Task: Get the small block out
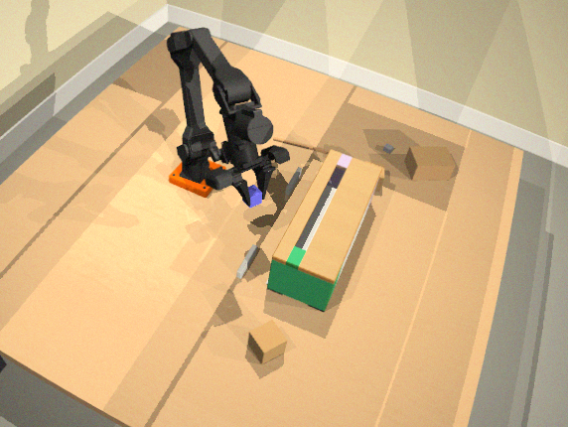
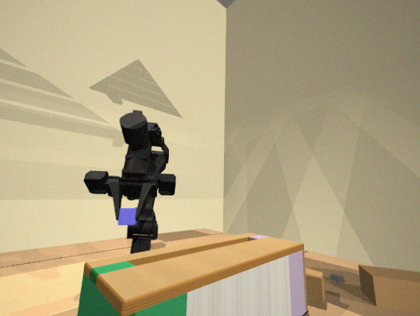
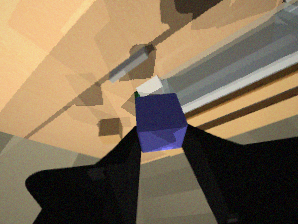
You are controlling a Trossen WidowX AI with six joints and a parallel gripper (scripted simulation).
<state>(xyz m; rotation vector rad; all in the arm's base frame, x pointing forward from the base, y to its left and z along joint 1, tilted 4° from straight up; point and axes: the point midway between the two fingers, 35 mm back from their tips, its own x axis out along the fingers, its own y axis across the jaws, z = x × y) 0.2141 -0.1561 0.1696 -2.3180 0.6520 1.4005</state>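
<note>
Now: the blue block 10 mm to the left of my gripper tip and 10 mm behind it. The rest, counted from my gripper tip: box 120 mm ahead, 110 mm below, 100 mm to the left; tan cube 230 mm to the right, 140 mm below, 130 mm ahead; wooden stick 410 mm to the left, 170 mm below, 10 mm behind.
</note>
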